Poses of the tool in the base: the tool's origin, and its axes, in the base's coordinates. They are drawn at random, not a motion.
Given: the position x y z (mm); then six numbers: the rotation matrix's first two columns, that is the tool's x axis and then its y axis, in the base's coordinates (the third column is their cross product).
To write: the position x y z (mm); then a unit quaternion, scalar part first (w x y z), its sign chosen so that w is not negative. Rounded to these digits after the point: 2 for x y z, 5 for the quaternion.
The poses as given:
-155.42, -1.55, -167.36, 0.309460, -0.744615, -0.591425, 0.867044, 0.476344, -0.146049
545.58, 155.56, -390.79, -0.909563, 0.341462, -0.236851, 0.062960, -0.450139, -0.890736
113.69, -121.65, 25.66, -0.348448, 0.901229, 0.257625, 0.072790, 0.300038, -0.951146
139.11, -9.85, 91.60, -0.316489, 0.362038, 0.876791, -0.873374, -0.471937, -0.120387
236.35, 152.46, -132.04, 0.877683, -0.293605, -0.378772, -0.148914, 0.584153, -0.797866
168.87, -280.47, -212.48, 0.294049, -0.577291, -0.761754, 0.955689, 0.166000, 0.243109
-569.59, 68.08, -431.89, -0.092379, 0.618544, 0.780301, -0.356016, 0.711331, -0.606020
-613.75, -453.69, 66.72, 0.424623, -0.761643, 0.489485, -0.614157, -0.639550, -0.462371
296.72, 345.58, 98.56, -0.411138, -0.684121, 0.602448, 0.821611, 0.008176, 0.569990
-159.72, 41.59, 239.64, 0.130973, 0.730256, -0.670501, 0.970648, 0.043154, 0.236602
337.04, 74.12, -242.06, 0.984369, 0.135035, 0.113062, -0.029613, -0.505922, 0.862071
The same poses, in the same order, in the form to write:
-155.42, -1.55, -167.36, 0.80294, 0.10012, 0.30572, -0.50180
545.58, 155.56, -390.79, 0.08401, -0.19535, -0.51756, 0.82880
113.69, -121.65, 25.66, 0.44200, -0.36113, -0.67428, 0.46858
139.11, -9.85, 91.60, 0.41144, 0.41530, -0.30781, 0.75066
236.35, 152.46, -132.04, 0.85598, -0.45402, 0.24366, -0.04226
168.87, -280.47, -212.48, 0.71773, 0.36315, 0.26049, -0.53396
-569.59, 68.08, -431.89, 0.66586, -0.10221, -0.64211, 0.36591
-613.75, -453.69, 66.72, 0.10693, -0.83718, 0.41084, -0.34482
296.72, 345.58, 98.56, 0.53753, -0.07410, -0.46384, -0.70030
-159.72, 41.59, 239.64, 0.34313, 0.66914, 0.63548, -0.17515
337.04, 74.12, -242.06, 0.49609, 0.86376, 0.03051, 0.08297

